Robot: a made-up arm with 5 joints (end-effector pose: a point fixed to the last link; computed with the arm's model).
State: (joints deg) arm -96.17 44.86 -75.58 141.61 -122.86
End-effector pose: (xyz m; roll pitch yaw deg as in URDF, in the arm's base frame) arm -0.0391 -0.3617 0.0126 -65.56 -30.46 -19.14
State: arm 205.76 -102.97 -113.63 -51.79 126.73
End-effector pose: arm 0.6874 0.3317 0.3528 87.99 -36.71 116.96
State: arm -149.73 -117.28 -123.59 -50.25 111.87
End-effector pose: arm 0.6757 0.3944 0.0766 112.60 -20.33 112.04
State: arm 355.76 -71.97 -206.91 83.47 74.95
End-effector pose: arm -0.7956 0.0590 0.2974 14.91 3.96 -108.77
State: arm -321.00 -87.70 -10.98 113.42 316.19
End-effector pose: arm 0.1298 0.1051 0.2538 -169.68 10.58 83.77
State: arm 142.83 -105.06 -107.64 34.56 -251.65
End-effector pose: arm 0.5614 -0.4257 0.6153 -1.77 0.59 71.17
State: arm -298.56 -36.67 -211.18 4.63 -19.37
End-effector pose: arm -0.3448 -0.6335 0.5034 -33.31 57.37 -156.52
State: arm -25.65 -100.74 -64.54 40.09 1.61
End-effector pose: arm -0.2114 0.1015 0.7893 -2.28 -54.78 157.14
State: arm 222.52 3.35 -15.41 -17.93 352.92
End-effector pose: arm -0.3063 -0.2808 0.0440 175.93 -29.74 -129.32
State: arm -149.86 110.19 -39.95 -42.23 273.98
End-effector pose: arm 0.0545 0.0316 -0.3577 -152.05 1.87 -63.38
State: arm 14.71 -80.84 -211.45 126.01 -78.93
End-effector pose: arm -0.6771 -0.1778 0.2258 13.47 -2.61 115.47
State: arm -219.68 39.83 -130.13 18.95 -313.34
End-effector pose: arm -0.6235 0.5173 0.5444 -114.89 -40.56 67.11
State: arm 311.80 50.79 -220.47 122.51 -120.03
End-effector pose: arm 0.2846 -0.3183 0.7455 136.96 21.53 63.25
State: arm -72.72 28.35 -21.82 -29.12 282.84
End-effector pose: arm 0.1164 -0.3742 -0.0713 157.92 -4.90 5.40
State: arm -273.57 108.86 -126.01 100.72 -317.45
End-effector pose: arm 0.0213 0.3409 -0.4386 99.46 47.06 3.39
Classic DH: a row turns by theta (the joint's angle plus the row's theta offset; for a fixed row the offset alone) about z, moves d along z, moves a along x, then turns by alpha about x. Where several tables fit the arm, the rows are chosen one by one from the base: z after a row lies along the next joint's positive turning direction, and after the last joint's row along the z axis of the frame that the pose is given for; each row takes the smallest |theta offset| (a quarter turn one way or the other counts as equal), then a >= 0, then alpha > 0; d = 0 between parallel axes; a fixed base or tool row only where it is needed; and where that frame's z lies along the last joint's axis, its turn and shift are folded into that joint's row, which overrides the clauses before.
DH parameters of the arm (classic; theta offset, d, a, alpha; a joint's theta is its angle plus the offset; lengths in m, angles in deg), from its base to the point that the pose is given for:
joint 1: 0 0.199 0 -90
joint 2: -79.29 0 0.3013 0
joint 3: -23.42 0 -0.4182 0
joint 4: -77.29 0 -0.111 90
joint 5: 180 0.142 0 0

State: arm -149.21 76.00 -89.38 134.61 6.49
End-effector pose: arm -0.2627 -0.1565 -0.1806 10.56 58.17 43.17
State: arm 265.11 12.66 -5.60 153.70 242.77
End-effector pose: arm -0.0008 -0.0091 0.1569 -17.24 -8.67 -30.80
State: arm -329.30 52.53 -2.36 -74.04 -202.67
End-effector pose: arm 0.1493 0.0887 -0.0822 -170.32 21.93 -124.75
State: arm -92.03 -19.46 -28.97 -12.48 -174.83
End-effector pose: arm -0.0177 -0.4982 0.3229 170.80 60.49 77.43
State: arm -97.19 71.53 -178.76 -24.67 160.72
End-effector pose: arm -0.0867 -0.6870 0.6259 -20.20 44.63 -124.84
